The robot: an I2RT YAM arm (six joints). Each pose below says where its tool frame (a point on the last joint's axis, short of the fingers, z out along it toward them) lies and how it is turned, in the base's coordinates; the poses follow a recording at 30 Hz.
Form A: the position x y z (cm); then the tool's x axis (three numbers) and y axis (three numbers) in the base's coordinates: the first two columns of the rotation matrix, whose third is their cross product.
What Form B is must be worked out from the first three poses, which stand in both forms.
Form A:
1: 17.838 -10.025 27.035 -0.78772 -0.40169 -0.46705 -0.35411 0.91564 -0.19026
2: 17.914 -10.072 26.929 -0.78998 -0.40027 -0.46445 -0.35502 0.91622 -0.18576
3: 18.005 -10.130 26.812 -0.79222 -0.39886 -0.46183 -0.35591 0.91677 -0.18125
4: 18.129 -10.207 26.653 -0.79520 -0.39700 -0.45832 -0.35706 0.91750 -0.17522
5: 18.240 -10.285 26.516 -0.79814 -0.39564 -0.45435 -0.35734 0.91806 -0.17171
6: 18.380 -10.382 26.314 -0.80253 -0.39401 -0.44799 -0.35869 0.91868 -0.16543
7: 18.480 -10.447 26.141 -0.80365 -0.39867 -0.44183 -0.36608 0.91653 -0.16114
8: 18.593 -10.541 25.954 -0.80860 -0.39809 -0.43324 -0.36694 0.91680 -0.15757
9: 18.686 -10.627 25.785 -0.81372 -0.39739 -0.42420 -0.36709 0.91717 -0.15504
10: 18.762 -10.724 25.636 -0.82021 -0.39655 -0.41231 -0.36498 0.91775 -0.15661
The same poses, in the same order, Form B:
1:
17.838 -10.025 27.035
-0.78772 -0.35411 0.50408
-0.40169 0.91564 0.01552
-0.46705 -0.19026 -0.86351

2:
17.914 -10.072 26.929
-0.78998 -0.35502 0.49989
-0.40027 0.91622 0.01814
-0.46445 -0.18576 -0.86590

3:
18.005 -10.130 26.812
-0.79222 -0.35591 0.49569
-0.39886 0.91677 0.02078
-0.46183 -0.18125 -0.86824

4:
18.129 -10.207 26.653
-0.79520 -0.35706 0.49007
-0.39700 0.91750 0.02431
-0.45832 -0.17522 -0.87135

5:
18.240 -10.285 26.516
-0.79814 -0.35734 0.48506
-0.39564 0.91806 0.02531
-0.45435 -0.17171 -0.87412

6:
18.380 -10.382 26.314
-0.80253 -0.35869 0.47674
-0.39401 0.91868 0.02793
-0.44799 -0.16543 -0.87860

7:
18.480 -10.447 26.141
-0.80365 -0.36608 0.46919
-0.39867 0.91653 0.03224
-0.44183 -0.16114 -0.88251

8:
18.593 -10.541 25.954
-0.80860 -0.36694 0.45992
-0.39809 0.91680 0.03156
-0.43324 -0.15757 -0.88740

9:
18.686 -10.627 25.785
-0.81372 -0.36709 0.45067
-0.39739 0.91717 0.02956
-0.42420 -0.15504 -0.89220

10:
18.762 -10.724 25.636
-0.82021 -0.36498 0.44050
-0.39655 0.91775 0.02203
-0.41231 -0.15661 -0.89748

